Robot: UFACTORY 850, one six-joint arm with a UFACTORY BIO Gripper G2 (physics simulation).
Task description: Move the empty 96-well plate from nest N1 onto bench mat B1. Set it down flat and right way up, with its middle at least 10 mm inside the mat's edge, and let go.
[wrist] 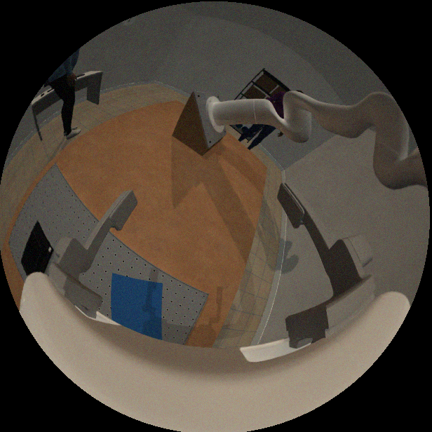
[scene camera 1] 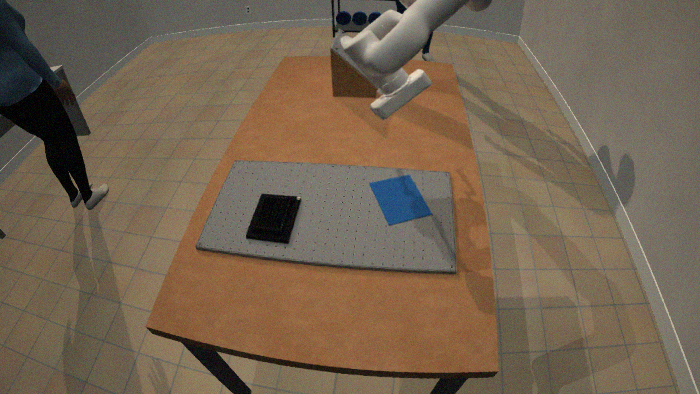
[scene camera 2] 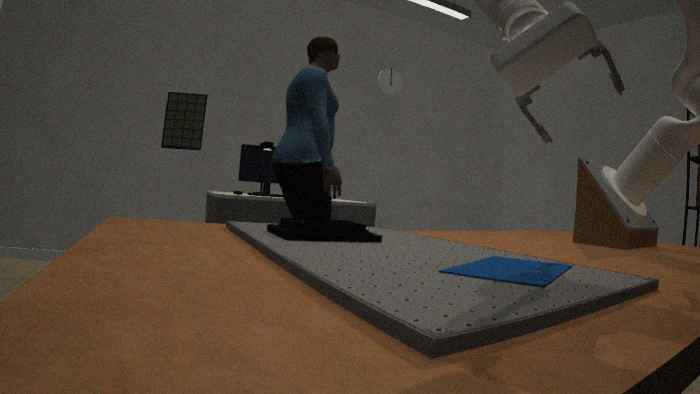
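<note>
A black 96-well plate (scene camera 1: 273, 213) (scene camera 2: 324, 223) appears to sit flat in the black nest N1 (scene camera 1: 267, 237) (scene camera 2: 325, 237) on the left part of the grey board. The two are hard to tell apart, and the wells cannot be made out. The blue bench mat B1 (scene camera 1: 400, 200) (scene camera 2: 505, 270) (wrist: 136, 305) lies flat near the board's right end, with shadows across it. My gripper (scene camera 2: 586, 116) (wrist: 207, 192) is wide open and empty, tilted, high above the table and away from the plate. Its fingers are hidden behind its body in scene camera 1.
The grey perforated board (scene camera 1: 335, 215) (scene camera 2: 400, 280) (wrist: 122, 257) lies on the wooden table (scene camera 1: 320, 310) (scene camera 2: 165, 310) (wrist: 165, 230). The arm's wedge-shaped base (scene camera 1: 350, 77) (scene camera 2: 600, 220) (wrist: 192, 125) stands behind the board. A person (scene camera 1: 30, 90) (scene camera 2: 310, 125) (wrist: 67, 95) stands beyond the table's left side.
</note>
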